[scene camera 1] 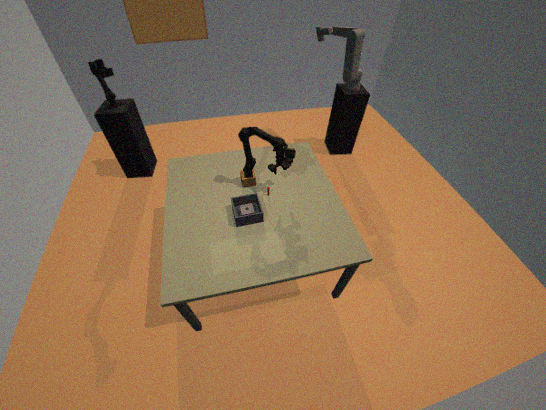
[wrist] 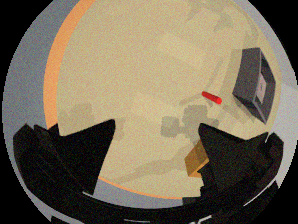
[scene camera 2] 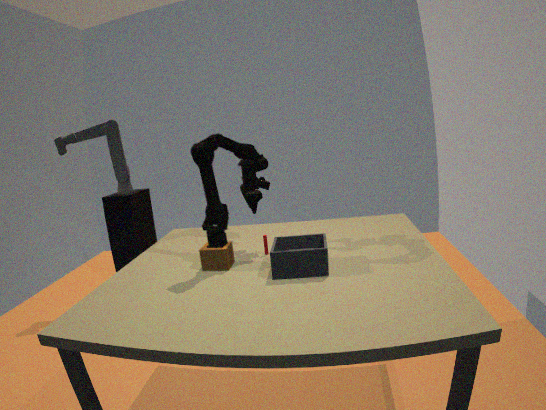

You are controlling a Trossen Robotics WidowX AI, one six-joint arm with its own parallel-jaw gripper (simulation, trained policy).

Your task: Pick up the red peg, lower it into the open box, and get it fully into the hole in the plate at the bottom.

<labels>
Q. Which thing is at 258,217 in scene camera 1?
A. A dark box.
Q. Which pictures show the dark box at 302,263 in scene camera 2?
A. Scene camera 1, the wrist view and scene camera 2: all of them.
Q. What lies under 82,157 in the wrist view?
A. My gripper.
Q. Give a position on a dark box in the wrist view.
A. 253,63
</labels>
